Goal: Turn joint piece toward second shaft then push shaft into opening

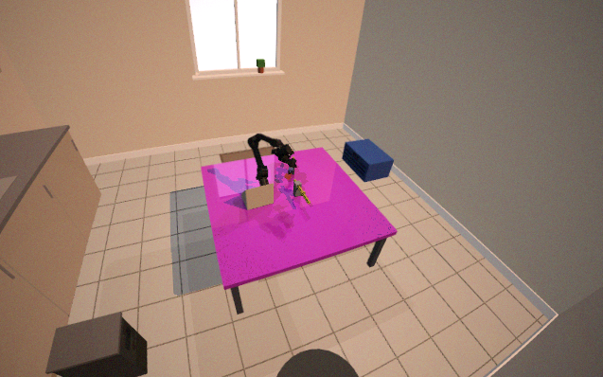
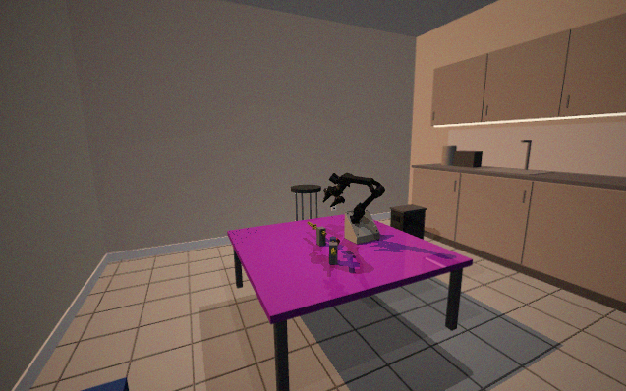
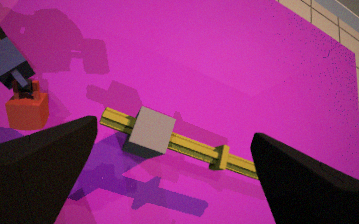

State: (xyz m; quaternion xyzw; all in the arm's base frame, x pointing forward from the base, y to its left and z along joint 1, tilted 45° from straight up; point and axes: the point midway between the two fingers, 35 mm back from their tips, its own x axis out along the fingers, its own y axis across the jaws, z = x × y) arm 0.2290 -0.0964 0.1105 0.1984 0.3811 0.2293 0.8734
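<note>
Right now my gripper tip is 10 mm short of the orange joint piece, 160 mm to the right of it and 210 mm above it.
</note>
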